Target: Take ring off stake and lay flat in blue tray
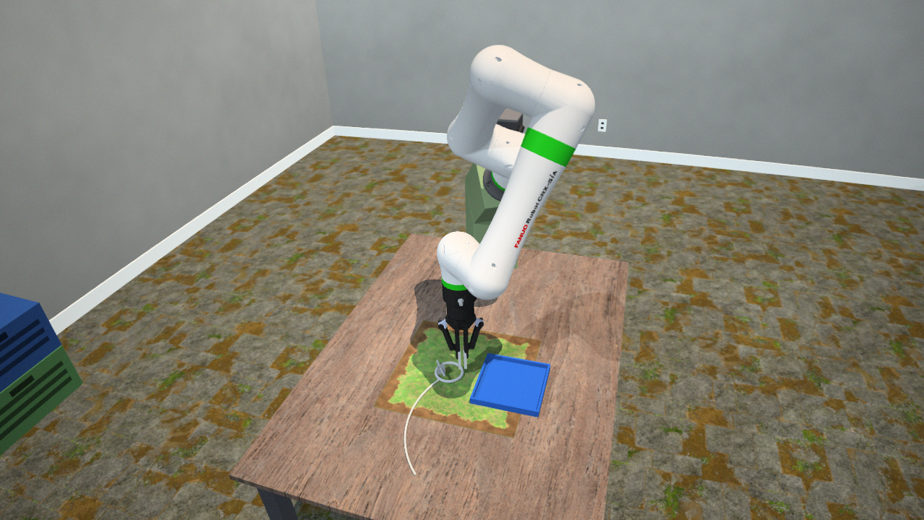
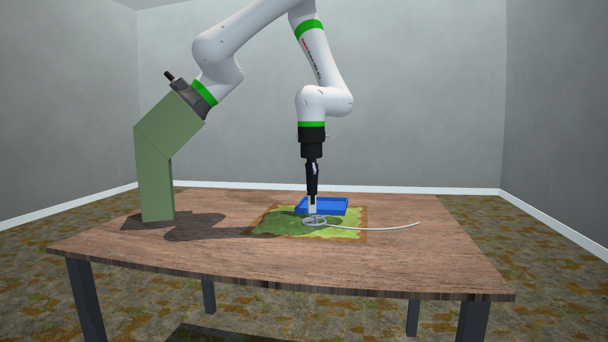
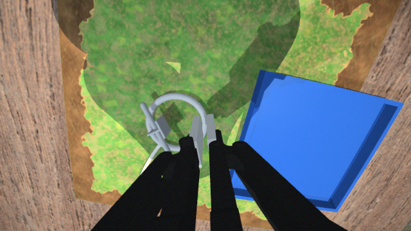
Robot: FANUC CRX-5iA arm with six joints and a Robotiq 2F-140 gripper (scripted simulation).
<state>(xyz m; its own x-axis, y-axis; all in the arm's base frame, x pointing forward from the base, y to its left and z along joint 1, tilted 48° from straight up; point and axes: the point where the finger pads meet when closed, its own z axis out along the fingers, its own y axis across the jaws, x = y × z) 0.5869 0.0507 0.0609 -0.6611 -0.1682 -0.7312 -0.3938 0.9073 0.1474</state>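
The white ring is 50 mm below my hand, 30 mm to the right of it and 20 mm ahead of it. Round my hand: mat: 70 mm below; grey stake: 50 mm to the right, 50 mm below, 30 mm ahead; blue tray: 150 mm to the left, 50 mm below, 10 mm behind.
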